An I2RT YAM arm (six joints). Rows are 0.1 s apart.
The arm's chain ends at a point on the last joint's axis. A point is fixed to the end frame.
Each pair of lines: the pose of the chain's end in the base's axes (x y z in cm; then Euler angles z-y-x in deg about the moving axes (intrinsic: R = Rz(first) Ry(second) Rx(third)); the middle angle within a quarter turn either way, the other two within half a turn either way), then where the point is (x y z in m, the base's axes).
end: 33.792, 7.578, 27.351, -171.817, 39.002, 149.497
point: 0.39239 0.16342 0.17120
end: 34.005, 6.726, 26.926, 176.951, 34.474, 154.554
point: 0.40535 0.13188 0.15668
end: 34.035, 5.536, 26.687, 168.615, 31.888, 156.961
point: 0.40964 0.10524 0.14928
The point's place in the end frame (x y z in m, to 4 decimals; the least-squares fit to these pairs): 0.0128 0.0065 0.1446
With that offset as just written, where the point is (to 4 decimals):
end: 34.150, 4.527, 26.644, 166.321, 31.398, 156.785
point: 0.4117 0.0930 0.1485
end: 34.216, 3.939, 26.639, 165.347, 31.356, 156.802
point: 0.4131 0.0859 0.1484
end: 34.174, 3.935, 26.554, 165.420, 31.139, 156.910
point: 0.4122 0.0858 0.1473
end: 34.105, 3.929, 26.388, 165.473, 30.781, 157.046
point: 0.4108 0.0857 0.1451
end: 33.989, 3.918, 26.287, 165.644, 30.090, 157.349
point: 0.4081 0.0854 0.1432
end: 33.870, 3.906, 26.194, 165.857, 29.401, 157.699
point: 0.4053 0.0851 0.1413
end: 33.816, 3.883, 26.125, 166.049, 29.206, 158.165
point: 0.4042 0.0841 0.1400
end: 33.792, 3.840, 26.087, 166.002, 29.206, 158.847
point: 0.4039 0.0820 0.1390
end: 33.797, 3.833, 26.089, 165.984, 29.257, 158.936
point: 0.4041 0.0816 0.1389
